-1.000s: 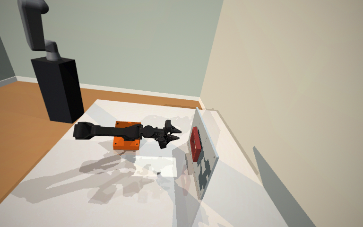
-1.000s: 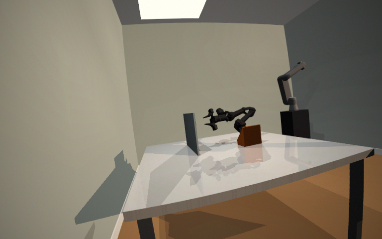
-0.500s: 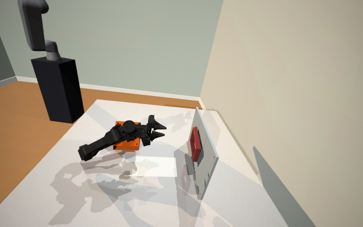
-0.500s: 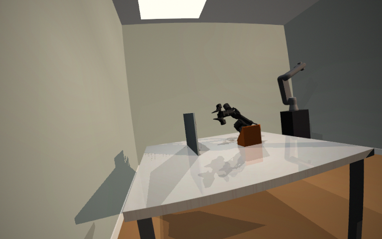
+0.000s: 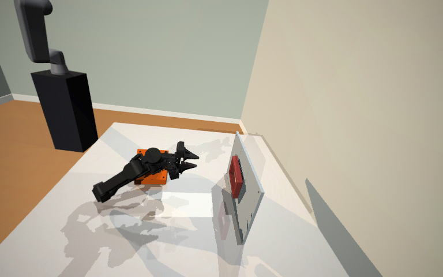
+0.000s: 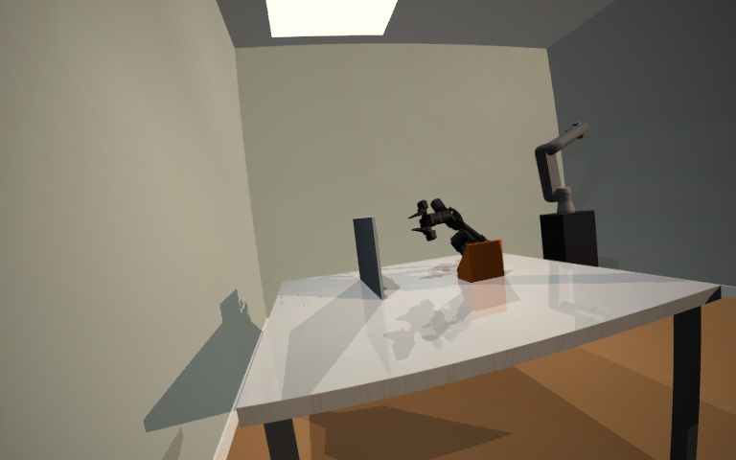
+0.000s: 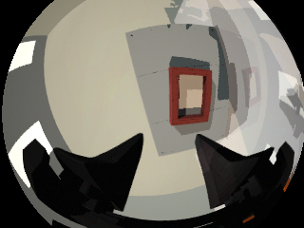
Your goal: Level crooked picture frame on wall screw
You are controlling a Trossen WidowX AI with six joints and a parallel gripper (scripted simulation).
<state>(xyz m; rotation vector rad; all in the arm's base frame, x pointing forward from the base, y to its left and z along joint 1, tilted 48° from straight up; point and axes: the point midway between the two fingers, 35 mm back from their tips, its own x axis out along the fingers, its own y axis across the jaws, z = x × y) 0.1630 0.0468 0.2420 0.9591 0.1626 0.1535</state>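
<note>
Now: gripper tip 200 mm short of the red picture frame, 40 mm to the right of it and 90 mm above it. The rest, counted from my gripper tip: grey wall panel: 210 mm ahead, 40 mm to the left, 100 mm below.
</note>
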